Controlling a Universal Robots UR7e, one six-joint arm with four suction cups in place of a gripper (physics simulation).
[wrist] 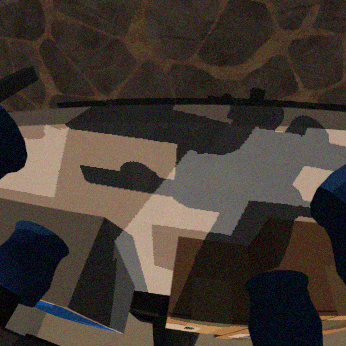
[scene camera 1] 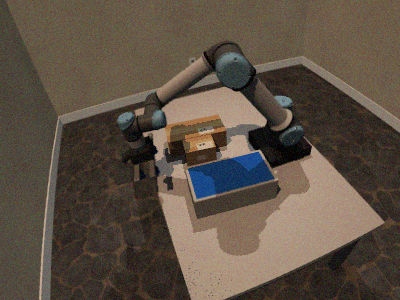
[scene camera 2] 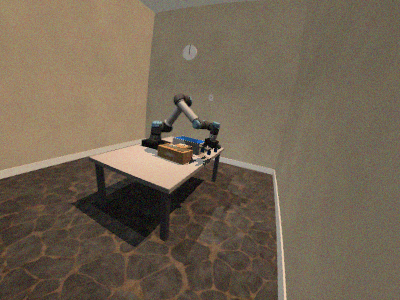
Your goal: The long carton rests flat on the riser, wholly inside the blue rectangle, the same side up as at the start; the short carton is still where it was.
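Frame: origin at the arm's base, x ahead, y left, z up, level; centimetres.
Where they show: hand at its tool point: (wrist: 157,229) (scene camera 1: 148,163) (scene camera 2: 208,151); arm's base at its link origin: (scene camera 1: 276,135) (scene camera 2: 155,141).
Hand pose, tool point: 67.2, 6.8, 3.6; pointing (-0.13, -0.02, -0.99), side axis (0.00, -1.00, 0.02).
Observation:
Each offset is from my tool point to the top centre of the thing, as dx, dy, dz. Level surfaces: height alone.
The long carton {-25.8, -19.9, +0.9} (scene camera 1: 221,140) (scene camera 2: 174,154) (wrist: 315,250) lies on the table behind the short carton as scene camera 1 sees it. The short carton {-25.7, -6.9, +0.9} (scene camera 1: 202,156) (wrist: 189,270) stands between it and the riser, label up. The grey riser {-35.1, +18.1, +2.4} (scene camera 1: 235,198) (wrist: 50,240) stands close by; the blue rectangle {-35.1, +18.1, +2.4} (scene camera 1: 230,172) (scene camera 2: 188,139) (wrist: 75,316) on its top is bare. My gripper (scene camera 1: 144,172) (scene camera 2: 209,149) is in the air near the table edge, beside the cartons. Its dark blue suction cups are apart from both cartons and hold nothing. The cartons' lower parts are partly shaded or hidden.
The table {dz -9.6} (scene camera 1: 325,212) (scene camera 2: 130,161) (wrist: 40,172) ends near the gripper, with stone floor beyond. The black robot base (scene camera 1: 265,150) (scene camera 2: 150,143) stands on the table beyond the riser and cartons. Arm shadows fall across the table and carton sides.

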